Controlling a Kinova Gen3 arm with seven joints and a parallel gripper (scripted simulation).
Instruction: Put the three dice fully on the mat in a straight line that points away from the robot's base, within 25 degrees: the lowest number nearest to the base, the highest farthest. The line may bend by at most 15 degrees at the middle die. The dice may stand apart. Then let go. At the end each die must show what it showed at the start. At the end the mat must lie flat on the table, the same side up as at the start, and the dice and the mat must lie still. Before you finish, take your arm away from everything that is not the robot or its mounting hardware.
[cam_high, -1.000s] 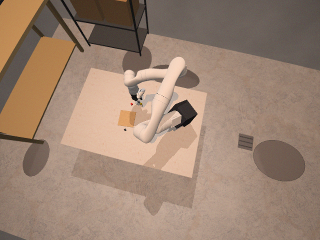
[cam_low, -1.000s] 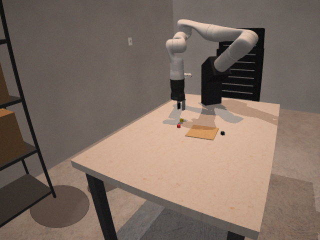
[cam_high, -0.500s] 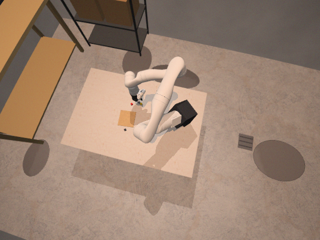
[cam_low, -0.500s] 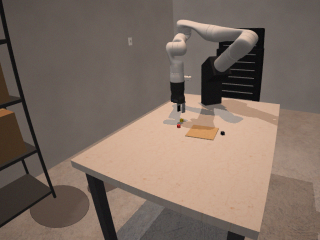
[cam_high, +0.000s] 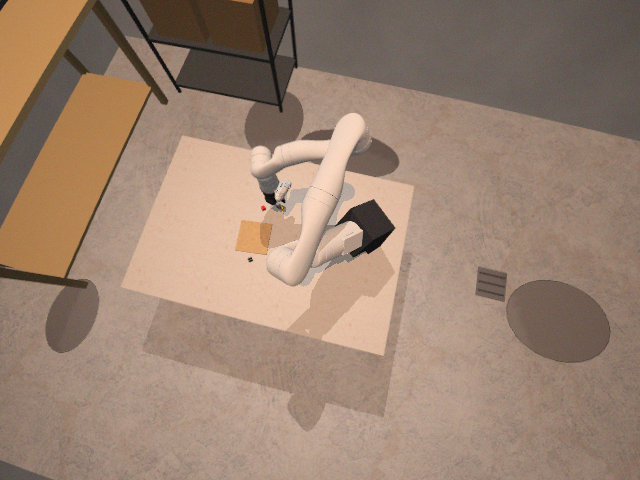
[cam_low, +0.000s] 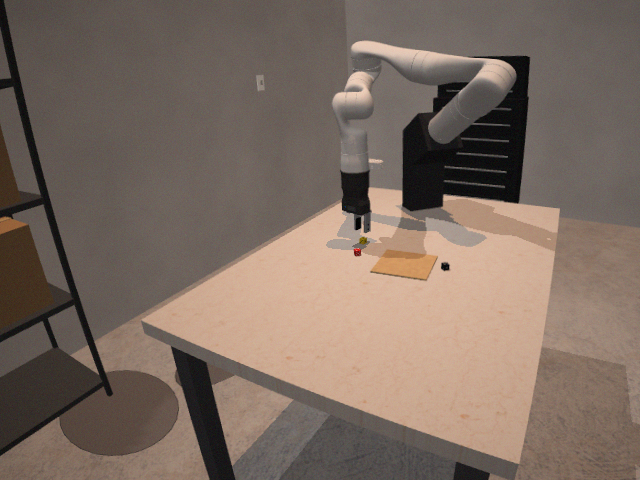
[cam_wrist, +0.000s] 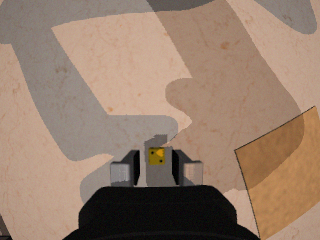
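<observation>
My hand is 5 cm above the yellow die. The rest, counted from my hand: tan mat: 2 cm ahead, 18 cm to the left, 5 cm below; then black die: 3 cm behind, 27 cm to the left, 5 cm below; then red die: 7 cm ahead, 5 cm to the left, 5 cm below.
</observation>
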